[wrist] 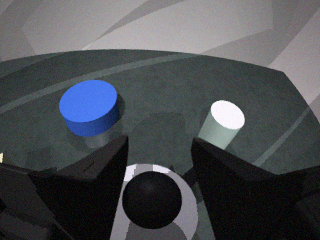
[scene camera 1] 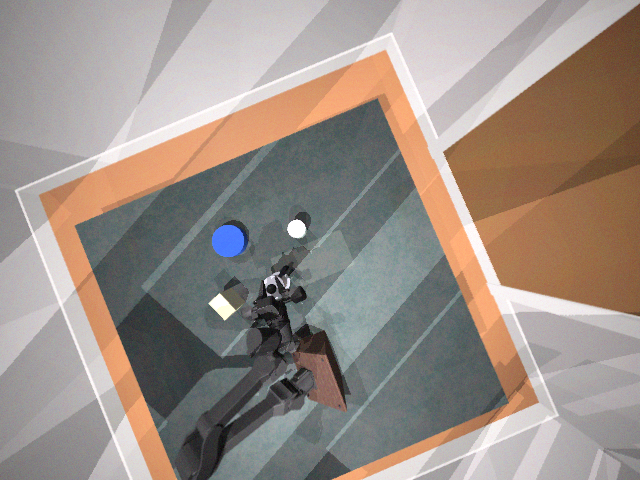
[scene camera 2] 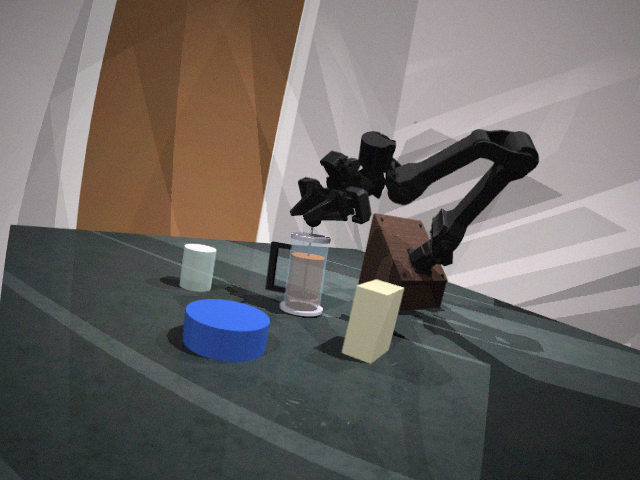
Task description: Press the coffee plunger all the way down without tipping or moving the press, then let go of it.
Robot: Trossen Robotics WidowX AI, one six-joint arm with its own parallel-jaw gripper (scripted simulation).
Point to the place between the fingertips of my gripper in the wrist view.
At 160,143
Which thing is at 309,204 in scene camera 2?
My gripper.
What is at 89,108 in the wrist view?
A flat blue cylinder.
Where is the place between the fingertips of my gripper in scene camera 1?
At 268,278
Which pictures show the flat blue cylinder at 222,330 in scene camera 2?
The wrist view, scene camera 1 and scene camera 2: all of them.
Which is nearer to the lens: the flat blue cylinder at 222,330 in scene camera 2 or the cream block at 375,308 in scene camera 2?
The flat blue cylinder.
